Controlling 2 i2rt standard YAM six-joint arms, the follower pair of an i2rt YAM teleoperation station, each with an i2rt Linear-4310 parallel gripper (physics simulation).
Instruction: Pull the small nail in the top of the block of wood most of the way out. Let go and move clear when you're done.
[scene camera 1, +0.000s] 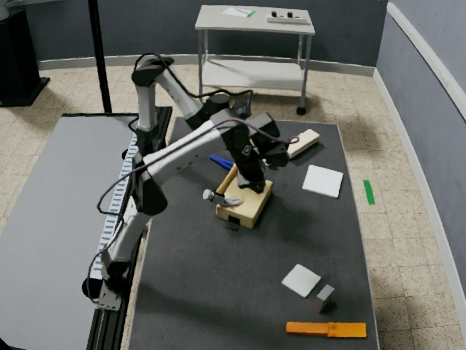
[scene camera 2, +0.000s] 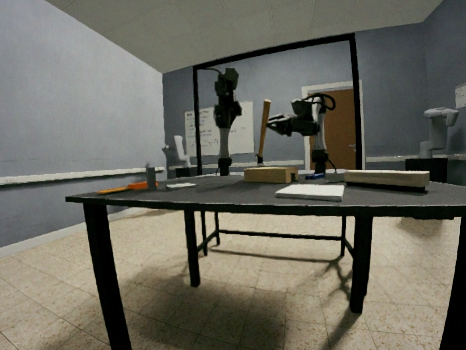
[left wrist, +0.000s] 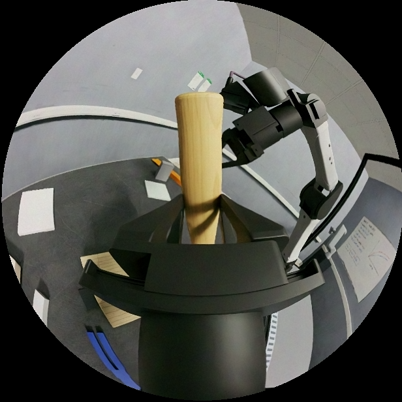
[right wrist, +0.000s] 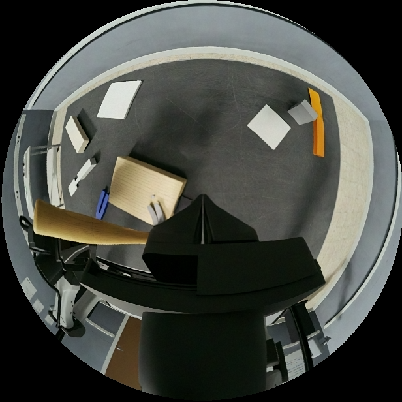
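Seen in the pictures: left gripper, fingertip midpoint: (scene camera 2: 264, 123); right gripper, fingertip midpoint: (scene camera 1: 260, 192) (scene camera 2: 228, 128); left arm's base, link origin: (scene camera 1: 147, 155); right arm's base, link origin: (scene camera 1: 114, 283).
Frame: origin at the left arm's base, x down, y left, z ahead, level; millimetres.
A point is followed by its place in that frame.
Observation:
The wood block (scene camera 1: 257, 200) @(y -239, x -68, z 441 mm) (scene camera 2: 267, 175) @(y -216, x -44, z 464 mm) (left wrist: 107, 262) (right wrist: 140, 180) lies flat on the table. A small nail (right wrist: 153, 196) shows faintly on its top, at the tips of the hammer's claw (scene camera 1: 230, 201) @(y -267, x -81, z 358 mm) (right wrist: 156, 212); how far it stands out is too small to tell. The hammer's wooden handle (scene camera 2: 263, 130) @(y -238, x -220, z 397 mm) (left wrist: 201, 145) (right wrist: 85, 227) rises steeply. My left gripper (scene camera 2: 269, 122) @(y -231, x -248, z 395 mm) (left wrist: 201, 199) is shut on the handle, below its top end. My right gripper (scene camera 1: 257, 189) @(y -366, x -234, z 449 mm) (right wrist: 202, 200) is shut and empty, fingertips together, high above the table beside the hammer.
A blue forked tool (scene camera 1: 221, 161) @(y -28, x -31, z 296 mm) (right wrist: 102, 204) lies behind the block. A pale wooden bar (scene camera 1: 304, 144) @(y 85, x -57, z 597 mm) (scene camera 2: 387, 178) @(y 103, x -44, z 615 mm) and a white pad (scene camera 1: 322, 181) @(y -79, x -28, z 666 mm) lie toward the far right. Another white pad (scene camera 1: 301, 280) @(y -505, x -26, z 597 mm), a grey block (scene camera 1: 324, 298) @(y -605, x -94, z 654 mm) and an orange tool (scene camera 1: 327, 329) @(y -674, x -37, z 676 mm) lie near the front.

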